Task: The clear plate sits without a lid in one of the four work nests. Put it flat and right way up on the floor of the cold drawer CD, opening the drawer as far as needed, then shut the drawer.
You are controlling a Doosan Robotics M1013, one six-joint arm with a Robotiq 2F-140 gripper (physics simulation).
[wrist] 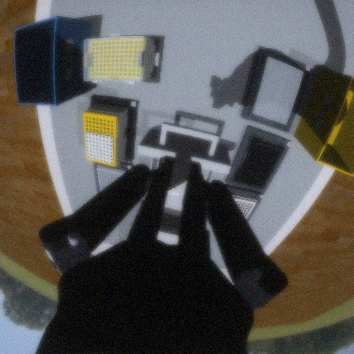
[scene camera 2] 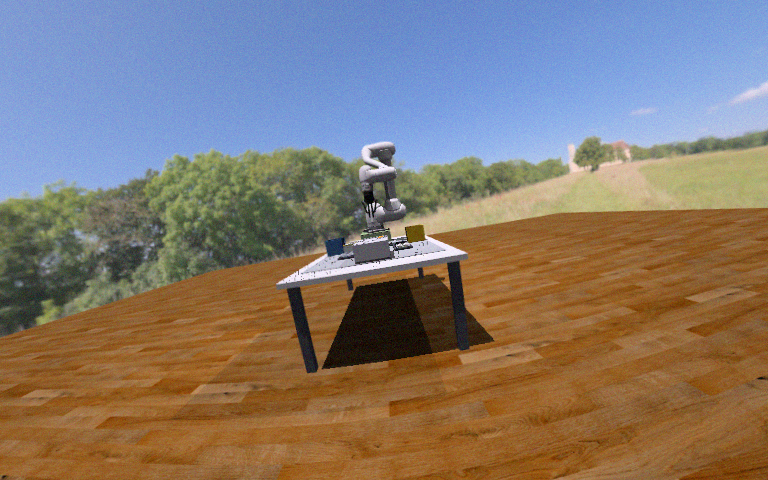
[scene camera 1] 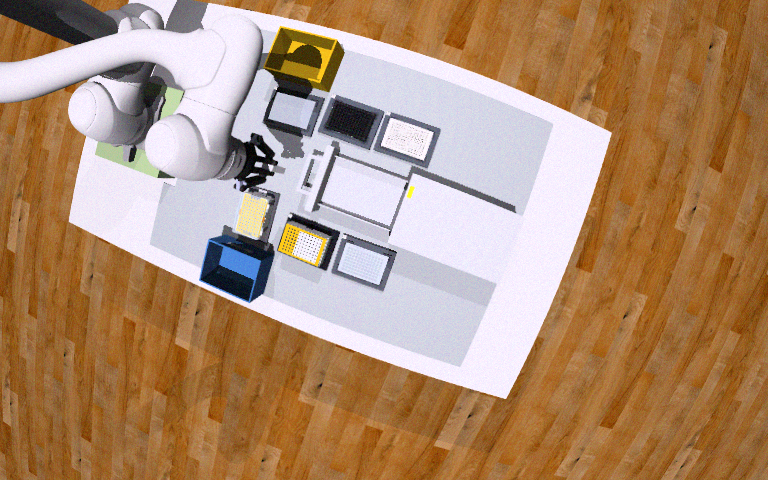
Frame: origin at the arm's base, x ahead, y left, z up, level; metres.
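Seen in the pictures: gripper, fingertip midpoint: [wrist: 182,151] [scene camera 2: 372,222] [scene camera 1: 279,169]; arm's base, link origin: [scene camera 2: 376,231] [scene camera 1: 138,121].
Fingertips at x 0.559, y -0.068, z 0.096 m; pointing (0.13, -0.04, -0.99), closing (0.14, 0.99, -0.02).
Offsets run from my fingertips to a thing's middle. "spot": to the spot under its first point.
The clear plate @[dx +0.235, dy -0.221, dz -0.187 m] [scene camera 1: 364,261] [wrist: 107,177] sits without a lid, pale and gridded, in a dark-rimmed nest beside the drawer; my fingers partly cover it in the wrist view. The cold drawer @[spot: dx +0.189, dy -0.014, dz -0.188 m] [scene camera 1: 362,189] stands pulled out of its white housing [scene camera 1: 453,226] [scene camera 2: 372,251], its white floor bare where it shows. Its handle @[spot: dx +0.028, dy +0.004, dz -0.130 m] [wrist: 191,132] projects from the front panel. My gripper [scene camera 1: 274,168] [scene camera 2: 370,213] [wrist: 182,151] is shut and empty, high above the table on the handle side of the drawer. It is apart from the handle and the plate.
A black plate @[dx +0.112, dy +0.174, dz -0.187 m] [scene camera 1: 351,118] [wrist: 257,157] and a white plate @[dx +0.282, dy +0.154, dz -0.187 m] [scene camera 1: 406,137] [wrist: 244,205] sit in nests across the drawer. A yellow-dotted covered plate @[dx -0.112, dy -0.150, dz -0.167 m] [scene camera 1: 252,215] [wrist: 117,59], a yellow-white rack @[dx +0.060, dy -0.197, dz -0.162 m] [scene camera 1: 305,244] [wrist: 101,137], a blue bin @[dx -0.134, dy -0.314, dz -0.146 m] [scene camera 1: 240,263] [wrist: 37,60] and a yellow bin @[dx -0.053, dy +0.328, dz -0.146 m] [scene camera 1: 334,62] stand around.
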